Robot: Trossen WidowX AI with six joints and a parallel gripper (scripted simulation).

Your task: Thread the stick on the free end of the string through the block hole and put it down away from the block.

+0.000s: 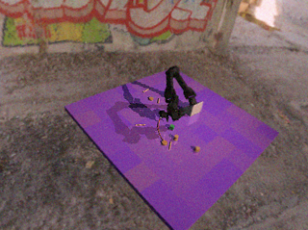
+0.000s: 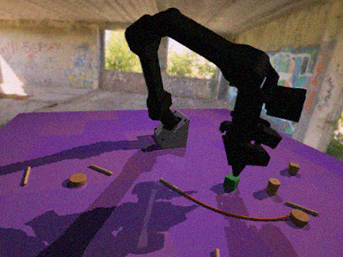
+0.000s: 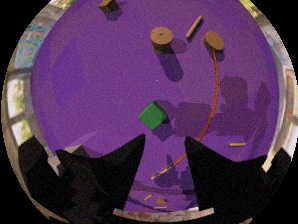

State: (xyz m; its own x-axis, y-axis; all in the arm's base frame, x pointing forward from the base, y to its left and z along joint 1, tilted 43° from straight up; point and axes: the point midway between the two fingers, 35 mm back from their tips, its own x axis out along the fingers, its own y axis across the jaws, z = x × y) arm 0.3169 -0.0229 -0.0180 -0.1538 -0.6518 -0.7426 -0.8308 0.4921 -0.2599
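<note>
Now: the green cube 1 cm behind my gripper tip, 2 cm to the left of it and 5 cm below it. From my gripper tip the other things lie so: thin wooden stick 6 cm behind, 12 cm to the right, 6 cm below.
</note>
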